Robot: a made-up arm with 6 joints.
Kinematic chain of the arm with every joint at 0, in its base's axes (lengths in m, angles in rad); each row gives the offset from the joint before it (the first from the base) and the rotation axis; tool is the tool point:
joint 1: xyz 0 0 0.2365 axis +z
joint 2: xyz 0 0 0 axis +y
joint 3: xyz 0 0 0.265 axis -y
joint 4: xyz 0 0 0 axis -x
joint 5: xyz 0.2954 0 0 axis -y
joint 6: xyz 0 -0.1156 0 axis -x
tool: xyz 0 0 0
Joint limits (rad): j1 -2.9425..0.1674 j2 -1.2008..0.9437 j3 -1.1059..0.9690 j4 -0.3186..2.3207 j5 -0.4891..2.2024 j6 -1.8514..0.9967
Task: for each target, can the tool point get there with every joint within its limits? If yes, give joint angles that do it. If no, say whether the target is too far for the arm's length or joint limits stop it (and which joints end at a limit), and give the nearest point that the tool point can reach.
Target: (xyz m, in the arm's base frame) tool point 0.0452 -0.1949 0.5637
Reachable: yes | joints -0.7279 -0.4616 -0.1309 -0.0547 -0.0926 -0.3845
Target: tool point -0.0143 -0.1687 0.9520
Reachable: no: too far | nearest point -0.0113 -0.1327 0.7994 | short by 0.157 m
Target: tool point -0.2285 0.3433 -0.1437
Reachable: no: joint limits stop it (at a limit: joint 1, joint 2) | nearest point -0.2018 0.0772 0.0983 | short by 0.361 m
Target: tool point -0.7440 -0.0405 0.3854
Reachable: no: too far | nearest point -0.5275 -0.0413 0.3881 | short by 0.216 m
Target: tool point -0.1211 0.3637 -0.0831
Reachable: no: joint limits stop it (at a limit: joint 1, joint 2) | nearest point -0.1368 0.0903 0.1135 | short by 0.337 m
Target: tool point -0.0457 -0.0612 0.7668
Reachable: yes | joints -0.2192 -0.4824 0.4850 0.9237 1.9737 0.3738
